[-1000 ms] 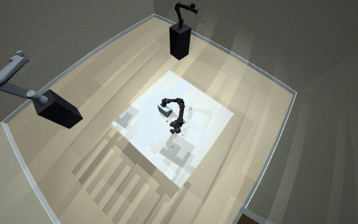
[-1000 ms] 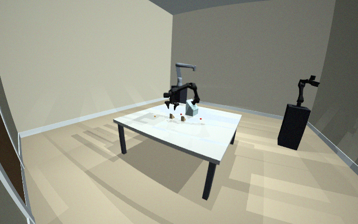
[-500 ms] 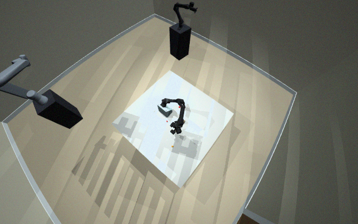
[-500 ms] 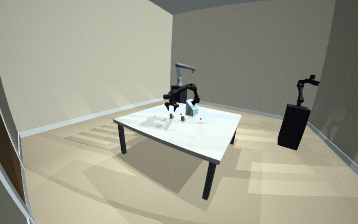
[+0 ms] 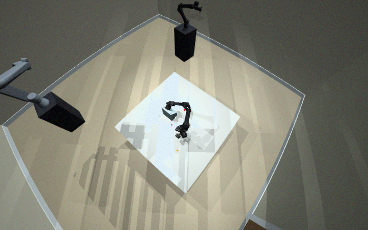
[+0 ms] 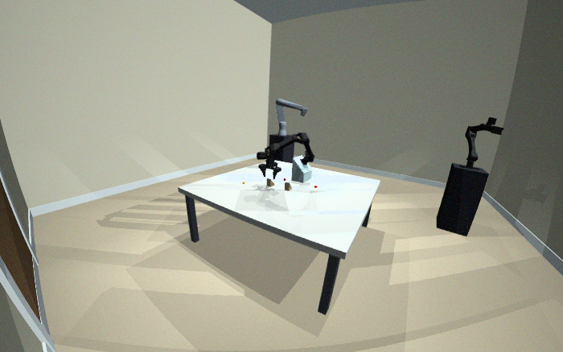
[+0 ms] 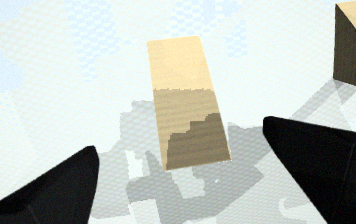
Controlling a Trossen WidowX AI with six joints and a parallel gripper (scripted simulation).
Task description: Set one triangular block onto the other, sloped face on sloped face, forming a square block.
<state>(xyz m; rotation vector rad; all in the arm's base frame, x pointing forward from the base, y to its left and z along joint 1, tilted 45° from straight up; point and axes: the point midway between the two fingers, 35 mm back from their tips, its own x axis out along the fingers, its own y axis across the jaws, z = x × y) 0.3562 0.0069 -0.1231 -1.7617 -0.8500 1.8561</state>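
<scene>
Right now my gripper tip is 5 cm above the tan block and 1 cm to the right of it. Also, from my gripper tip: red cube 20 cm behind, 5 cm below; then orange cube 18 cm to the right, 11 cm ahead, 6 cm below.
</scene>
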